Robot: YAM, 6 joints.
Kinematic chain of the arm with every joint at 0, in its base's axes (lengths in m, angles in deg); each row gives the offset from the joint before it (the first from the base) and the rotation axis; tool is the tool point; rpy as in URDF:
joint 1: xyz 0 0 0.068 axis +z
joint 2: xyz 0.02 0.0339 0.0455 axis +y
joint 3: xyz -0.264 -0.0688 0 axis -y
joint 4: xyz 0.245 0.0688 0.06 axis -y
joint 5: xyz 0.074 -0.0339 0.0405 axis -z
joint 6: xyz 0.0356 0 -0.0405 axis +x
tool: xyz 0 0 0 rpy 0 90 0
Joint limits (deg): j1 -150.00..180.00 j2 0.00..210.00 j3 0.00..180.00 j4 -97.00..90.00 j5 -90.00..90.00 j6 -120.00..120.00
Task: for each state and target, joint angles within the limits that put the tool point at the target. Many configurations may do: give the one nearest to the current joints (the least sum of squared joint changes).
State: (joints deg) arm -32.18 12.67 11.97 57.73 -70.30 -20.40
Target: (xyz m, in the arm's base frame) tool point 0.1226 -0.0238 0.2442
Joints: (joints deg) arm -26.30 31.35 7.03 51.23 -67.89 -20.40
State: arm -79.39 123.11 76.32 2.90 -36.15 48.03
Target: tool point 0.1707 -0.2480 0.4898
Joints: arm -59.87 78.64 87.01 4.49 -40.60 48.03
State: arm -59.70 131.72 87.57 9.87 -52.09 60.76
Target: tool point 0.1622 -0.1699 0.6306
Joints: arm -53.26 84.80 116.88 17.99 -52.77 60.76
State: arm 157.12 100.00 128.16 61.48 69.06 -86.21
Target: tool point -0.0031 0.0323 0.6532
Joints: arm 165.80 72.55 118.05 84.15 59.12 -86.21
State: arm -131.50 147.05 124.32 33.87 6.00 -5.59
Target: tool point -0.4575 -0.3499 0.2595
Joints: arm -142.15 139.33 115.20 34.31 7.15 -5.59
